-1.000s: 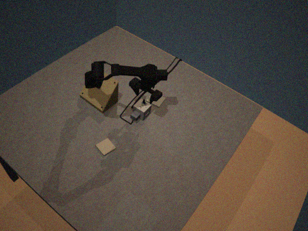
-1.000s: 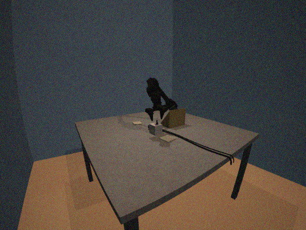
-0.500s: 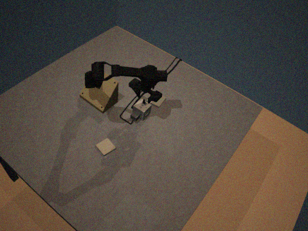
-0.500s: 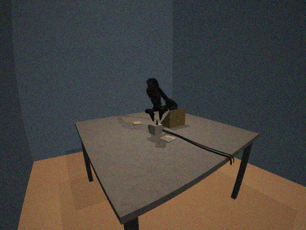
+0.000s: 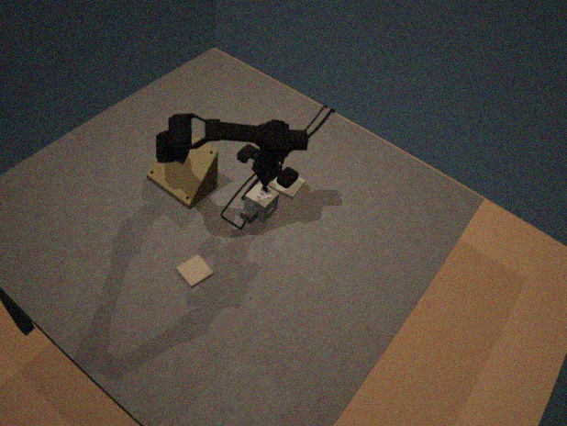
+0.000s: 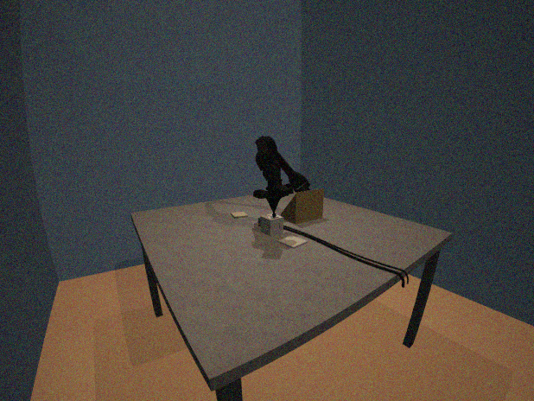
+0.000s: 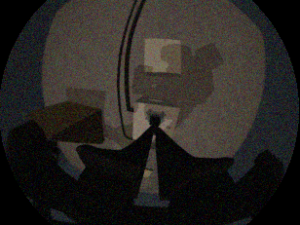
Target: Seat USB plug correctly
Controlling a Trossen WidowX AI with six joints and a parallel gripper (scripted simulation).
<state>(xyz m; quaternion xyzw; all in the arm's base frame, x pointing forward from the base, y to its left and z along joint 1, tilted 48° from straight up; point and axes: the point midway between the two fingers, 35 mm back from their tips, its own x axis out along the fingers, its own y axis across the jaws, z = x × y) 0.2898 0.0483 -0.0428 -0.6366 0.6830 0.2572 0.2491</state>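
The USB plug lies 2 cm below my gripper tip. The rest, counted from my gripper tip: flat white pad 14 cm to the left, 10 cm below.
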